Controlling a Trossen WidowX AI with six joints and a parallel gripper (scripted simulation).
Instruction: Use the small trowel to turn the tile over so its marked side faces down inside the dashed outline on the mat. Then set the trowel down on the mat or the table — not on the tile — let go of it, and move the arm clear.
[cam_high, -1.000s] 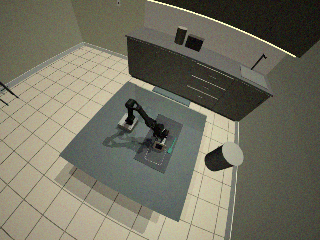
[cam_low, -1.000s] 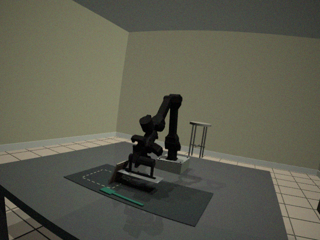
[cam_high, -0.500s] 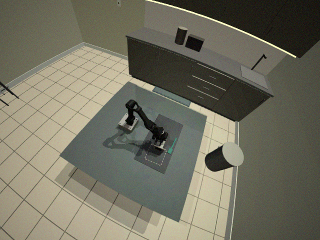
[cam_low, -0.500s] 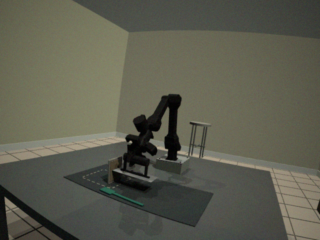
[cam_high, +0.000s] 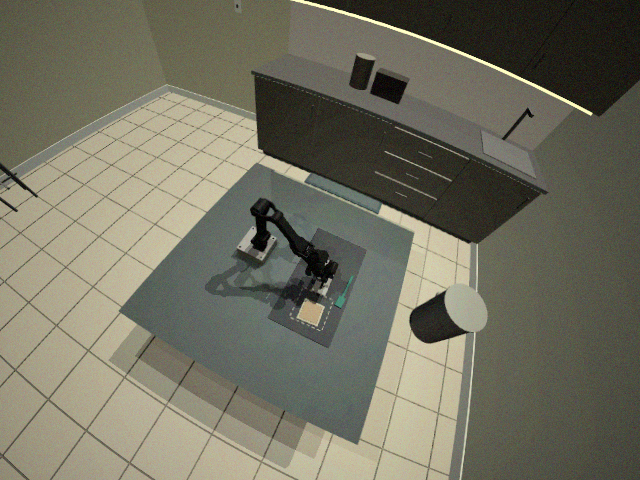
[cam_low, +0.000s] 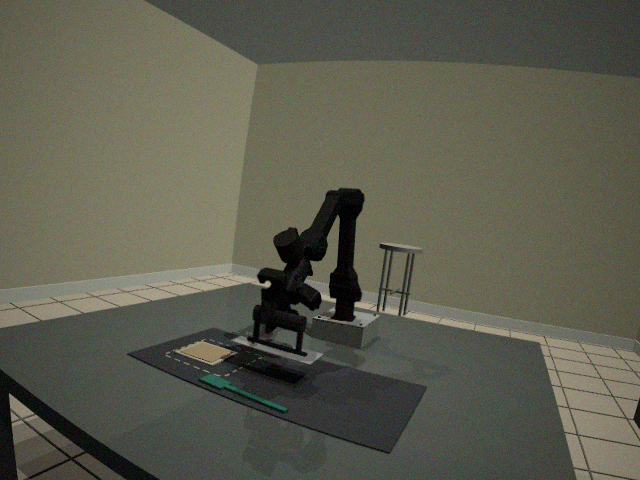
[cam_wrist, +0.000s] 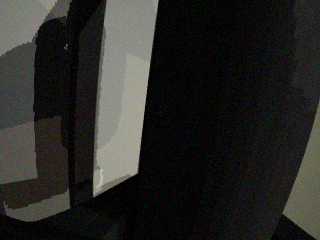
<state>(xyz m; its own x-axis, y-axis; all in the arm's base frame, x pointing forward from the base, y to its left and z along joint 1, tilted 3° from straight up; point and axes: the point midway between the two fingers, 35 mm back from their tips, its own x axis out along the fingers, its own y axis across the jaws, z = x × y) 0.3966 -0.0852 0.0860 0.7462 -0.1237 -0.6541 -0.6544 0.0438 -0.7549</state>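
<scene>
Now: gripper tip 110 mm short of the green flat tool, 110 mm above it and 10 mm to the left of it. Also, from my gripper tip: tile 170 mm to the right, 110 mm below, 40 mm behind; dark mat 140 mm below, 30 mm to the left, 30 mm behind; trowel 30 mm behind, 10 mm below.
</scene>
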